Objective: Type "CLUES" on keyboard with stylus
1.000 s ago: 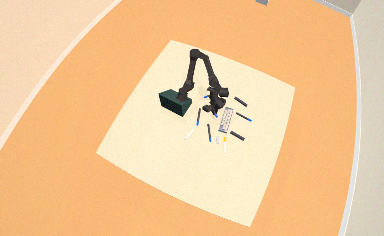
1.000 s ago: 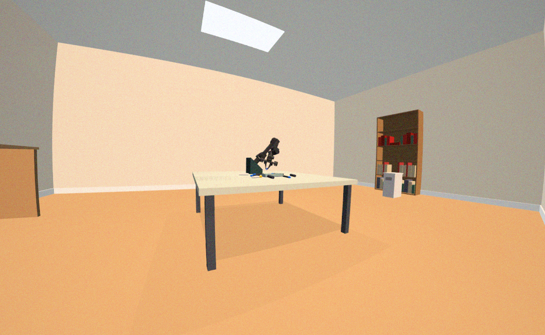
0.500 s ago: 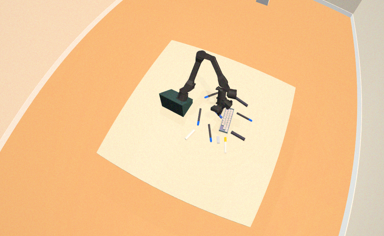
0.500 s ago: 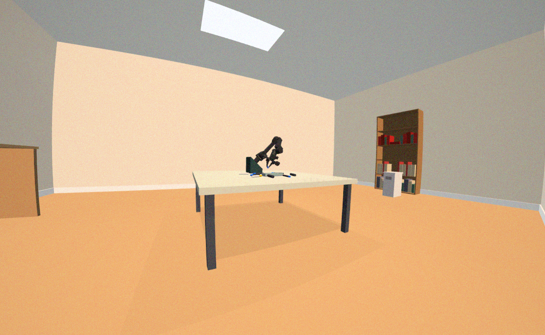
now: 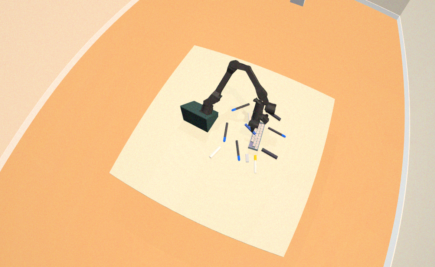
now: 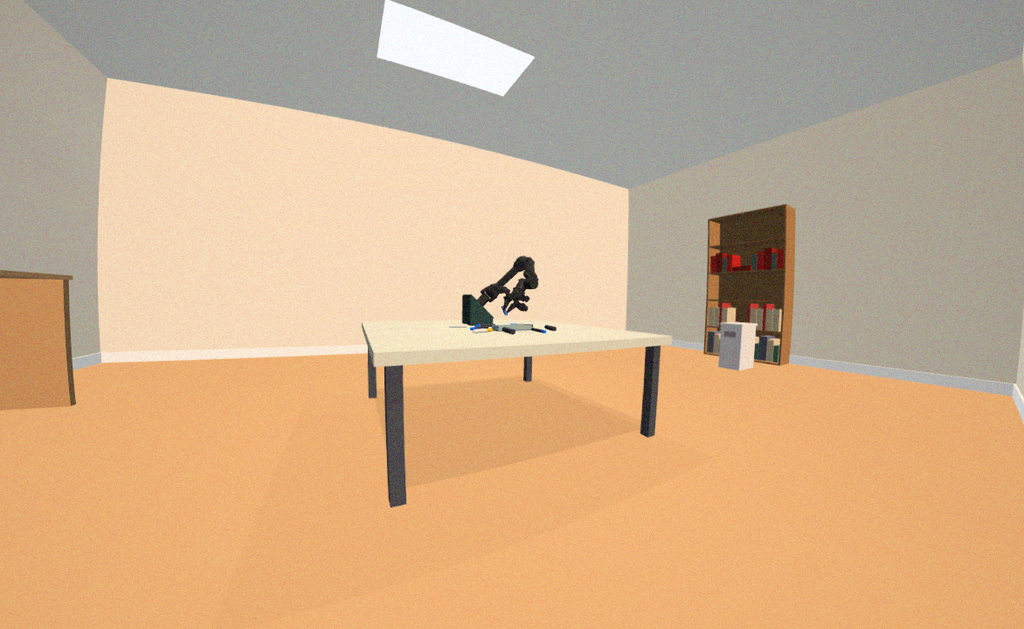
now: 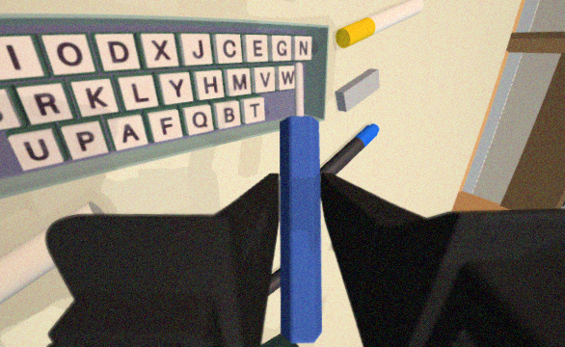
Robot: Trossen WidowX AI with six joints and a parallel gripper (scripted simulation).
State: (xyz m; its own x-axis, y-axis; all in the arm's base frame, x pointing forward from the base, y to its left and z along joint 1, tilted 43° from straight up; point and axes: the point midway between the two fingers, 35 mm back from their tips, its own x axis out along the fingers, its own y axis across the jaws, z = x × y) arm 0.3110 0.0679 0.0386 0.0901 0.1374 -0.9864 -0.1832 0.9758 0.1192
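Right now my gripper tip is 10 mm short of the stylus and 10 mm above it. The rest, counted from my gripper tip: stylus tip: 40 mm ahead, 20 mm below.
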